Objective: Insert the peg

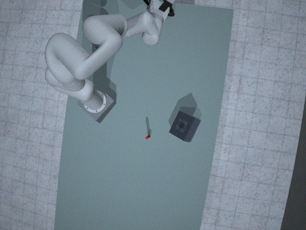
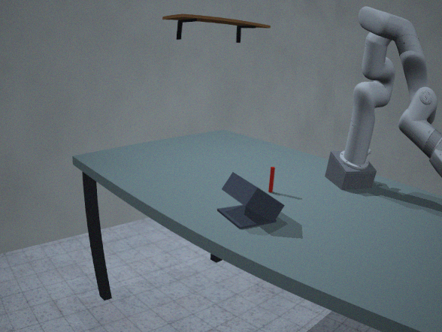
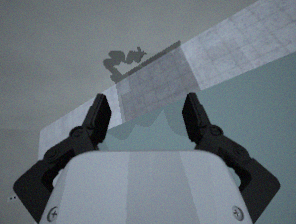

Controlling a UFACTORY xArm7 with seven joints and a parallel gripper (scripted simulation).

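My hand is 700 mm to the left of the red peg, 170 mm above it and 110 mm short of it. The rest, counted from my hand: dark base plate: 580 mm to the right, 300 mm ahead, 210 mm below.
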